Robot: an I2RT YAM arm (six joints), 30 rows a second.
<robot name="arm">
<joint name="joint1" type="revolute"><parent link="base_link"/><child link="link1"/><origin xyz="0.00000 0.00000 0.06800" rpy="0.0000 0.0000 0.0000"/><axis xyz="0 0 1"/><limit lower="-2.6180" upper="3.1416"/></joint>
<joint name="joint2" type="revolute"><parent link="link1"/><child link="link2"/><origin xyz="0.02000 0.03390 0.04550" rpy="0.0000 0.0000 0.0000"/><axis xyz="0 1 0"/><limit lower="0.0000" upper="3.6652"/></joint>
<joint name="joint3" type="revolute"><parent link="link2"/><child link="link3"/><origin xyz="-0.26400 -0.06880 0.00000" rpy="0.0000 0.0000 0.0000"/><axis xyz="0 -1 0"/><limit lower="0.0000" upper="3.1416"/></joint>
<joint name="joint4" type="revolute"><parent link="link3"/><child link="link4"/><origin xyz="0.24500 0.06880 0.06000" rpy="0.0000 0.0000 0.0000"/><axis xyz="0 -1 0"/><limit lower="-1.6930" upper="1.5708"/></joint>
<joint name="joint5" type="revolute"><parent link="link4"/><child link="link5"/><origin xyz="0.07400 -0.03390 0.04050" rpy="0.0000 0.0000 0.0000"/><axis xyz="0 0 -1"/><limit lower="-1.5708" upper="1.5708"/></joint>
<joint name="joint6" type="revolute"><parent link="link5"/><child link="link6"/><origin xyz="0.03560 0.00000 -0.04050" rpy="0.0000 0.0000 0.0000"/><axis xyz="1 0 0"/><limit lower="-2.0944" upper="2.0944"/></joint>
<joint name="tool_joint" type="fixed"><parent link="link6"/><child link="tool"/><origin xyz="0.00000 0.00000 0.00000" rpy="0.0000 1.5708 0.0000"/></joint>
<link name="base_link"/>
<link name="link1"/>
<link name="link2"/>
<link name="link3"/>
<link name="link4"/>
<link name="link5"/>
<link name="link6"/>
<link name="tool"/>
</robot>
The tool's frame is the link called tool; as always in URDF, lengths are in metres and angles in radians.
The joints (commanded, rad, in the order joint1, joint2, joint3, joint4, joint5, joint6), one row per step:
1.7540 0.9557 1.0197 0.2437 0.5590 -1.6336
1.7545 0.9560 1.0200 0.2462 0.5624 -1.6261
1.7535 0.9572 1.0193 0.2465 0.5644 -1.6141
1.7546 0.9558 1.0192 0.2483 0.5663 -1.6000
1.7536 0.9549 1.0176 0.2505 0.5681 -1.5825
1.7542 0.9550 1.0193 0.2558 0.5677 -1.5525
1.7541 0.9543 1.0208 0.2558 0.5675 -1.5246
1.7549 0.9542 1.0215 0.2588 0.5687 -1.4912
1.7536 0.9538 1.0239 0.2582 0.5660 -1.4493
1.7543 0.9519 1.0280 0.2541 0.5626 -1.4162
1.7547 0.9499 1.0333 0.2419 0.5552 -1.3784
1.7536 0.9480 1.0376 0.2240 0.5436 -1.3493
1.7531 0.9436 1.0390 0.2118 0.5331 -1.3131
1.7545 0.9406 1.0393 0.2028 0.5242 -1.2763
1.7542 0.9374 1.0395 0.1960 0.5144 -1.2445
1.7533 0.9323 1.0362 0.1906 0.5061 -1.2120
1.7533 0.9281 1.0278 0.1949 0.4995 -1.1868
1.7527 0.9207 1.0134 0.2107 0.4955 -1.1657
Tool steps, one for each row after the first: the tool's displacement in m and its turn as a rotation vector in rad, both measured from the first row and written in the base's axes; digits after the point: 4 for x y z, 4 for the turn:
0.0000 -0.0001 0.0003 0.0051 0.0081 -0.0008
0.0002 0.0004 -0.0002 0.0079 0.0191 -0.0006
0.0001 -0.0002 0.0002 0.0162 0.0328 0.0023
0.0004 -0.0003 0.0001 0.0243 0.0491 0.0041
0.0003 -0.0007 0.0011 0.0424 0.0769 0.0131
0.0004 -0.0011 0.0018 0.0551 0.1020 0.0206
0.0003 -0.0013 0.0023 0.0715 0.1327 0.0292
0.0006 -0.0016 0.0032 0.0895 0.1694 0.0417
0.0005 -0.0025 0.0045 0.1037 0.1982 0.0546
0.0003 -0.0032 0.0055 0.1125 0.2291 0.0717
0.0003 -0.0036 0.0056 0.1111 0.2503 0.0882
0.0002 -0.0047 0.0058 0.1172 0.2792 0.1065
-0.0002 -0.0053 0.0056 0.1237 0.3095 0.1252
-0.0003 -0.0061 0.0056 0.1305 0.3354 0.1420
-0.0002 -0.0071 0.0049 0.1374 0.3624 0.1568
-0.0003 -0.0075 0.0033 0.1453 0.3837 0.1696
-0.0001 -0.0087 0.0013 0.1608 0.4028 0.1798

